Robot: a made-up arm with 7 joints. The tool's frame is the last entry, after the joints.
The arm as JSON. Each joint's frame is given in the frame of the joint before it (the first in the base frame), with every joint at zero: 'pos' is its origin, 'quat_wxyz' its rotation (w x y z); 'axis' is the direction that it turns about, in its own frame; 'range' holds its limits. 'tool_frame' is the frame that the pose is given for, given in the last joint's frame.
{
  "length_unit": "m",
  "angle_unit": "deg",
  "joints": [
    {
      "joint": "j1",
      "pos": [
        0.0,
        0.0,
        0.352
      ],
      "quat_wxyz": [
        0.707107,
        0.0,
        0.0,
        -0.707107
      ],
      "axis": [
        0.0,
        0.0,
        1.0
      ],
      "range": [
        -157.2,
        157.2
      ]
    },
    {
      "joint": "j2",
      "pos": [
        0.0,
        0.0,
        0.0
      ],
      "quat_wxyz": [
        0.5,
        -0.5,
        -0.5,
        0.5
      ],
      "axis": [
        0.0,
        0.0,
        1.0
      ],
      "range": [
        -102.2,
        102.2
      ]
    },
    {
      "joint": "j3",
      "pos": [
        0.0,
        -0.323,
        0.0
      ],
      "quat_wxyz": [
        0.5,
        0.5,
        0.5,
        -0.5
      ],
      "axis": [
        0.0,
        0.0,
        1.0
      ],
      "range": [
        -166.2,
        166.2
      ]
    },
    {
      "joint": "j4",
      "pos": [
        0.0,
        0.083,
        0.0
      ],
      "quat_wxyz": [
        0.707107,
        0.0,
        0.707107,
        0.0
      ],
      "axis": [
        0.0,
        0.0,
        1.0
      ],
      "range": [
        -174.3,
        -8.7
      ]
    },
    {
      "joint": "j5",
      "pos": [
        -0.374,
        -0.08,
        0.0
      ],
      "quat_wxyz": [
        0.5,
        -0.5,
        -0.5,
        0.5
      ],
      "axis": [
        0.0,
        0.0,
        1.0
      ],
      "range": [
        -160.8,
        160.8
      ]
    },
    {
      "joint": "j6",
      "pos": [
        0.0,
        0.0,
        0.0
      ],
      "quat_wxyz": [
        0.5,
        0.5,
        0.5,
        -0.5
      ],
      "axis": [
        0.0,
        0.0,
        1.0
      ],
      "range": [
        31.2,
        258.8
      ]
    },
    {
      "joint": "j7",
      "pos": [
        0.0,
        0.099,
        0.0
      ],
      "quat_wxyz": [
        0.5,
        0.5,
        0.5,
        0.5
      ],
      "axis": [
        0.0,
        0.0,
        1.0
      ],
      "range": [
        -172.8,
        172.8
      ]
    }
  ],
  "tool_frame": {
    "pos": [
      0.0,
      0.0,
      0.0
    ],
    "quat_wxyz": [
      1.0,
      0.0,
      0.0,
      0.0
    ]
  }
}
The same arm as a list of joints. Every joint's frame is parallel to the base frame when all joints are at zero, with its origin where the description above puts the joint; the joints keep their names.
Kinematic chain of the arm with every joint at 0, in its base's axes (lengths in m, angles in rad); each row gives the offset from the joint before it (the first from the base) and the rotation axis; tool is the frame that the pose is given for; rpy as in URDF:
j1: xyz 0 0 0.352 axis +z
j2: xyz 0 0 0 axis +y
j3: xyz 0 0 0.323 axis +z
j4: xyz 0.083 0 0 axis -y
j5: xyz -0.08 0 0.374 axis +z
j6: xyz 0 0 0 axis -y
j7: xyz 0.099 0 0 axis -z
tool: xyz 0 0 0 rpy 3.1416 0 0
Joint limits (rad, base to tool): -2.7437..2.7437 -1.7837..1.7837 -2.9007..2.9007 -3.0421..-0.1518 -2.8065..2.8065 0.5445..4.5169 -3.0159..3.0159

